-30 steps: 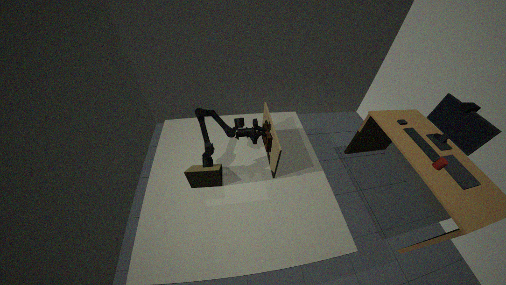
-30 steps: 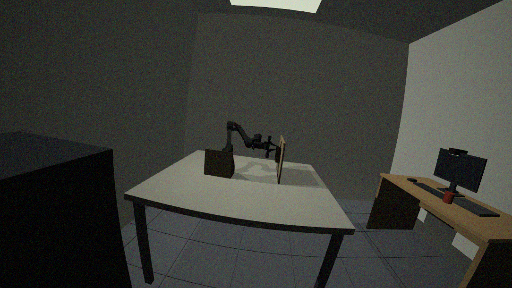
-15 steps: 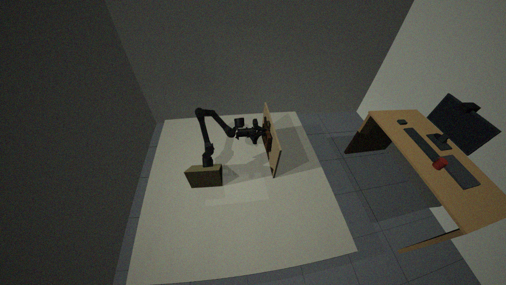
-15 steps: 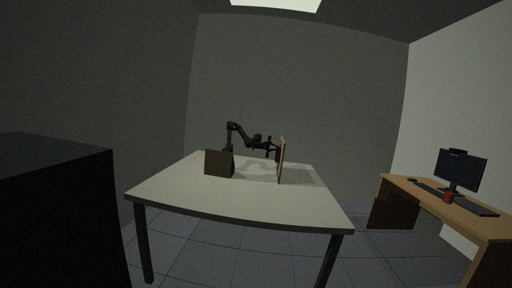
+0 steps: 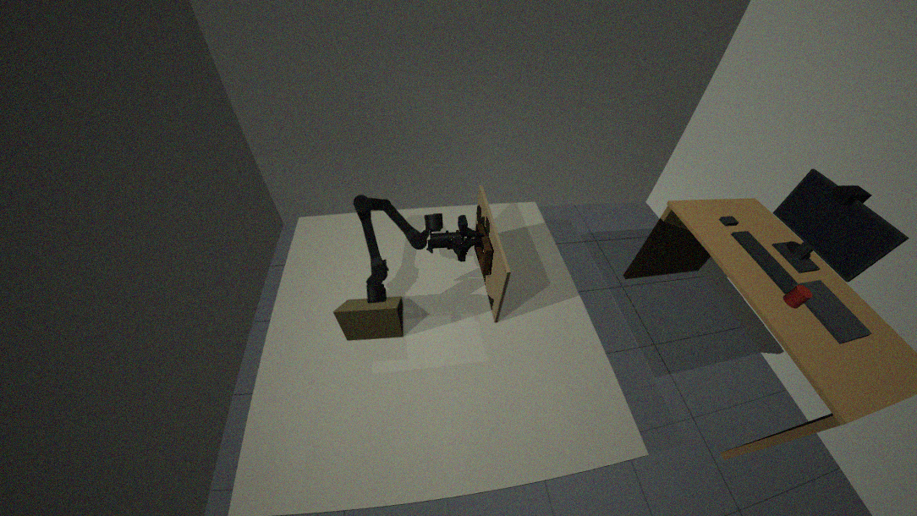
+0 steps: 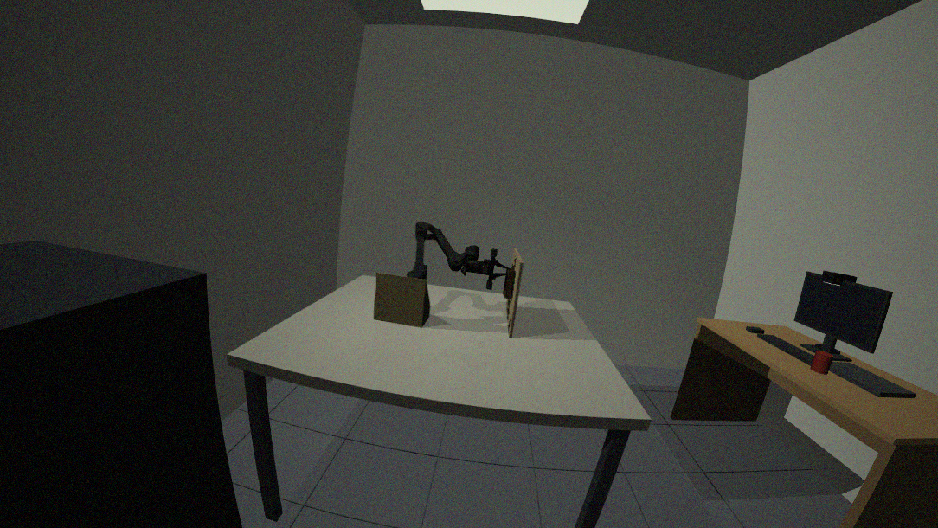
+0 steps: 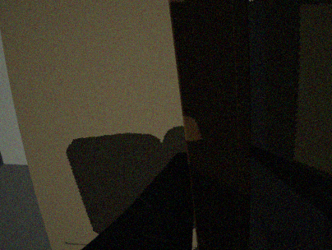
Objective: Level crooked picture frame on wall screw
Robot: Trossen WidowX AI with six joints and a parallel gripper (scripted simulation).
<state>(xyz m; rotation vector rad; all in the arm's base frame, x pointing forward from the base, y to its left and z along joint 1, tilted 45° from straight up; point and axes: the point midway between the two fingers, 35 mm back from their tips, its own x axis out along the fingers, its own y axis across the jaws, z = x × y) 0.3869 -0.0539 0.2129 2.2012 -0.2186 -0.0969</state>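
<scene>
My gripper tip is now 10 mm to the left of the picture frame and 50 mm above it. From my gripper tip the other things lie so: tan wall panel (20 mm ahead, 10 mm to the right, 70 mm below).
</scene>
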